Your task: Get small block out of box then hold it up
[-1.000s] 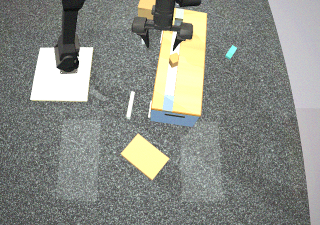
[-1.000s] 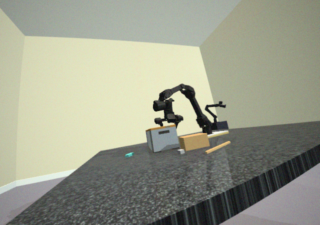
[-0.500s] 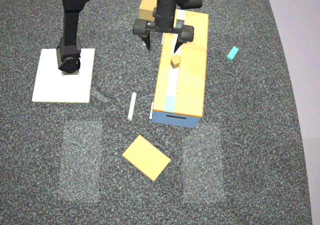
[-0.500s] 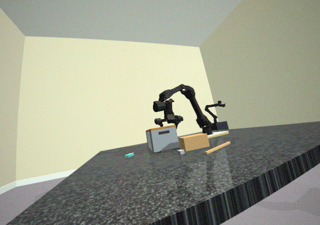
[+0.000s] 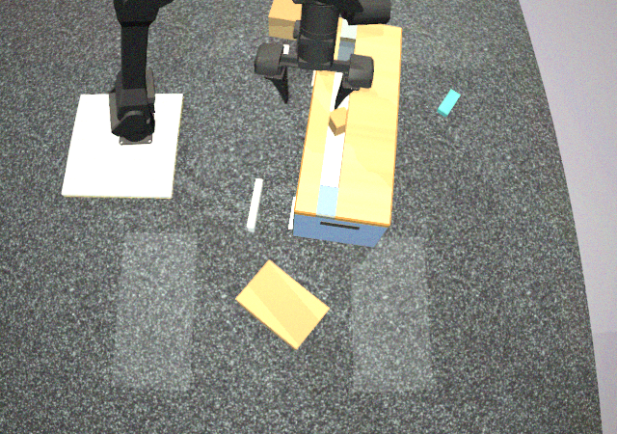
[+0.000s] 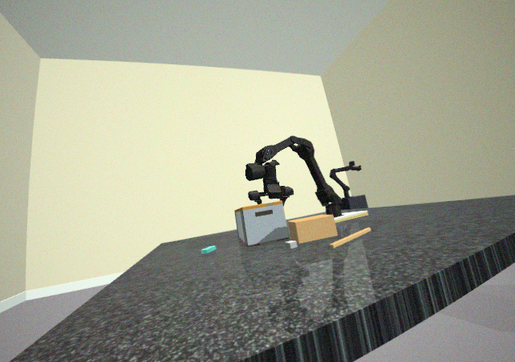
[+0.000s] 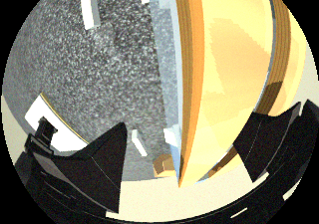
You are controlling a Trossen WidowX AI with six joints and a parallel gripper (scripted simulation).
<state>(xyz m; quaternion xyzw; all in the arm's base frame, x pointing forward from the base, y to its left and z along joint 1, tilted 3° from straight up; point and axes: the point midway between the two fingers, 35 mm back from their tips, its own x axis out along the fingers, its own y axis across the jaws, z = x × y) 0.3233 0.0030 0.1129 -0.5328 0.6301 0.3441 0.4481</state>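
My gripper tip is 50 mm short of the small block and 30 mm to the left of it. Round my gripper tip: wooden stick (30 mm behind, 390 mm to the left, 90 mm below); then long box (30 mm ahead, 20 mm to the right, 30 mm below); then teal block (290 mm ahead, 60 mm to the left, 80 mm below).
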